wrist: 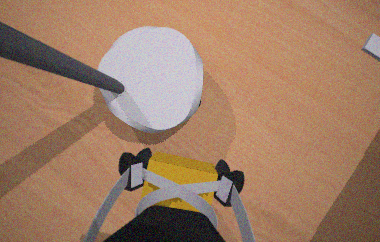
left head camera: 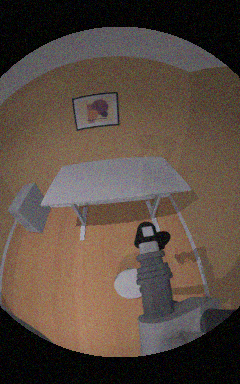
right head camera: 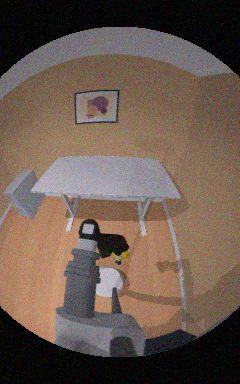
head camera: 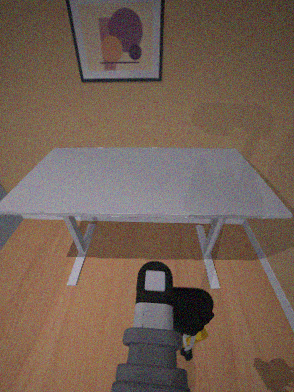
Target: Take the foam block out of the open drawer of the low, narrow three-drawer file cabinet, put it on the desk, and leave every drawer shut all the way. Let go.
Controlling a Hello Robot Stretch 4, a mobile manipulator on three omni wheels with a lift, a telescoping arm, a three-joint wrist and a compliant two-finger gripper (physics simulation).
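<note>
The yellow foam block (wrist: pixel 184 164) (head camera: pixel 202 334) (right head camera: pixel 125 255) is between the two fingertips of my gripper (wrist: pixel 182 167) (head camera: pixel 193 340) (right head camera: pixel 120 257). The gripper is shut on it and holds it above the floor, in front of the desk. The white desk (head camera: pixel 145 185) (left head camera: pixel 120 182) (right head camera: pixel 105 177) stands ahead against the wall, with a bare top. In the left head view the block is hidden behind the wrist. The open drawer does not show. A dark shape (right head camera: pixel 167 343) at the lower right edge of the right head view may be part of its cabinet; drawers cannot be made out.
A light grey cabinet (left head camera: pixel 31 207) (right head camera: pixel 26 195) stands left of the desk. The white round robot base (wrist: pixel 155 75) (left head camera: pixel 127 283) (right head camera: pixel 109 281) is beside the gripper. The desk's feet (head camera: pixel 76 271) reach forward on the floor. A framed picture (head camera: pixel 120 40) hangs above the desk.
</note>
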